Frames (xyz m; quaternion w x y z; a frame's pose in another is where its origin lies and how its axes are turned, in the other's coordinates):
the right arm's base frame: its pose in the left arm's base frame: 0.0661 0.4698 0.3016 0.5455 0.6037 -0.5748 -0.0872
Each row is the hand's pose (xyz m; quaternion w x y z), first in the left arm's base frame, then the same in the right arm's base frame.
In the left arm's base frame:
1: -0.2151 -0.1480 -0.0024 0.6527 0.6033 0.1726 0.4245
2: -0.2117 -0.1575 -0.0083 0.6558 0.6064 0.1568 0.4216
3: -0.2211 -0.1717 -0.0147 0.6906 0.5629 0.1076 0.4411
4: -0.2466 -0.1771 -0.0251 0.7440 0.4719 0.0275 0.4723
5: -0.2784 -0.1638 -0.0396 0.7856 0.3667 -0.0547 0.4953
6: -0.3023 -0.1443 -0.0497 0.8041 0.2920 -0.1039 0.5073
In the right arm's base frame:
1: 0.2378 -0.2204 0.6694 0.5840 0.1640 0.7782 -0.1625
2: 0.2433 -0.2293 0.6745 0.5969 0.1635 0.7698 -0.1560
3: 0.2481 -0.2322 0.6918 0.6162 0.1343 0.7710 -0.0877
4: 0.2387 -0.2262 0.7175 0.6337 0.0773 0.7689 0.0347
5: 0.2103 -0.2148 0.7390 0.6382 0.0152 0.7527 0.1609
6: 0.1819 -0.2031 0.7496 0.6304 -0.0255 0.7372 0.2417

